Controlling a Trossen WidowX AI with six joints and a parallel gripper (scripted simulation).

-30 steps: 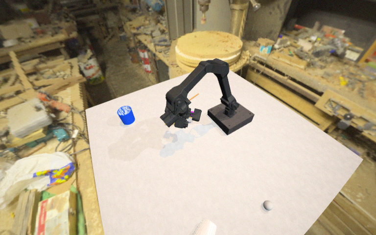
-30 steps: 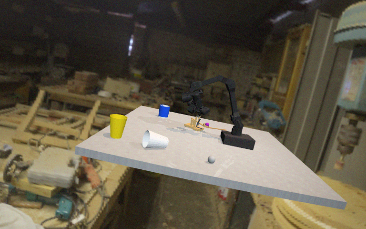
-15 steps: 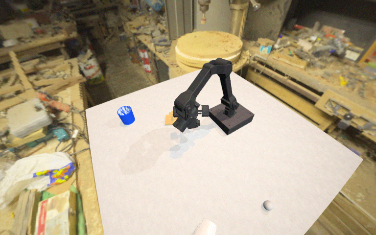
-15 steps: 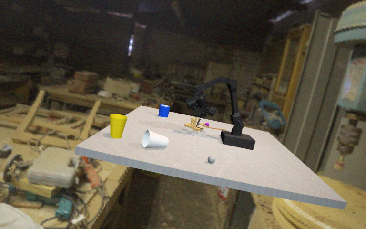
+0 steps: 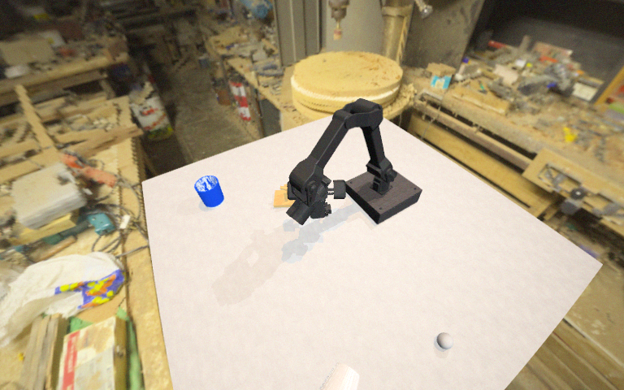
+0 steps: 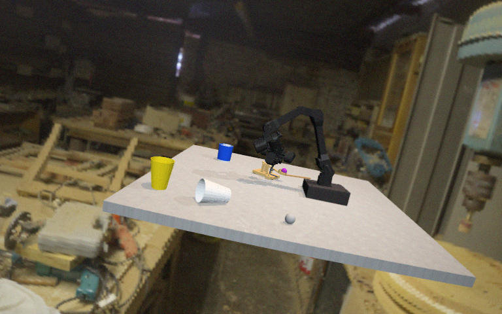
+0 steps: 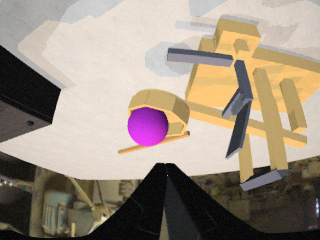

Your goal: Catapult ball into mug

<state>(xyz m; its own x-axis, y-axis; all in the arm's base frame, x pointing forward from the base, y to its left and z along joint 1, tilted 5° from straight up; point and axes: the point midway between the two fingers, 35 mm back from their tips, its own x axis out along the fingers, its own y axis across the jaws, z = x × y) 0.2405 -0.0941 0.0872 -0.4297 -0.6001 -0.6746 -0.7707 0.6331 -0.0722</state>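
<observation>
The magenta ball lies 4 cm behind my gripper tip, 3 cm to the right of it and 5 cm below it. From my gripper tip the other things lie so: blue mug 29 cm ahead, 31 cm to the right, 8 cm below; then thin orange stick 17 cm behind, 20 cm to the right, 10 cm below; then wooden catapult 2 cm ahead, 6 cm to the right, 5 cm below.
</observation>
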